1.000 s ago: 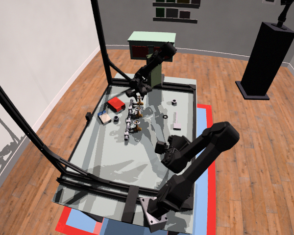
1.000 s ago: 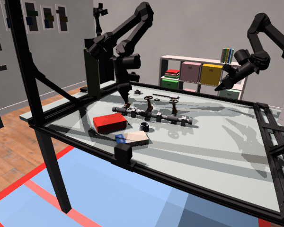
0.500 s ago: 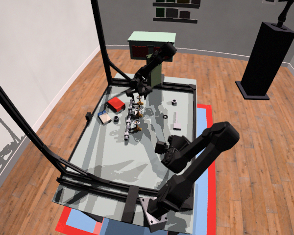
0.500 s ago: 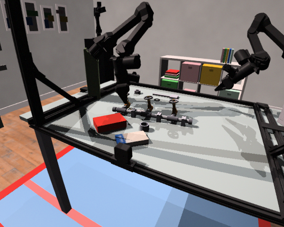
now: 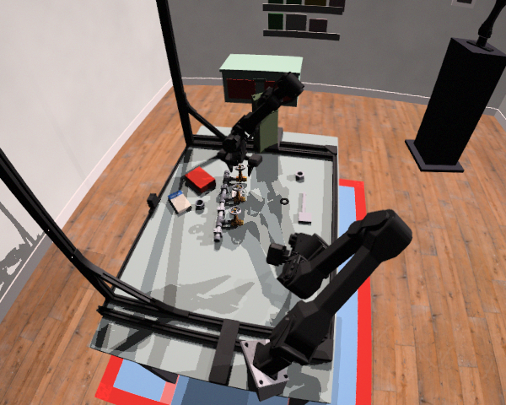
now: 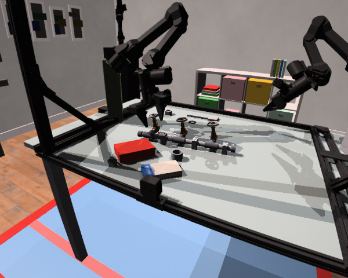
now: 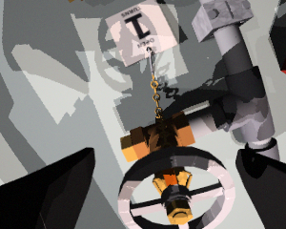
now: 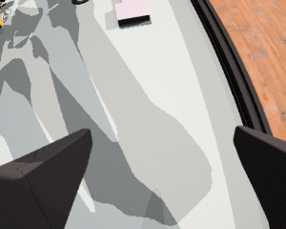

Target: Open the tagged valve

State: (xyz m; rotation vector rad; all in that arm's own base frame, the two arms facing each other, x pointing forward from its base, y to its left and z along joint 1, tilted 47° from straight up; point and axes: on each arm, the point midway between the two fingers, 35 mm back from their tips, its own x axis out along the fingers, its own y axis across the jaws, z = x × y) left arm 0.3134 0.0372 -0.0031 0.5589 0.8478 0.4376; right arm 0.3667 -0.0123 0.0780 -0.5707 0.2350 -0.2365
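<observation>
My left hand is 1 cm past the white tag, 8 cm to the left of it and 7 cm above it. From my left hand the other things lie so: nut: 26 cm ahead, 2 cm to the left, 7 cm below; grey flat piece: 26 cm ahead, 18 cm to the right, 7 cm below; red box: 18 cm behind, 1 cm to the right, 6 cm below.
</observation>
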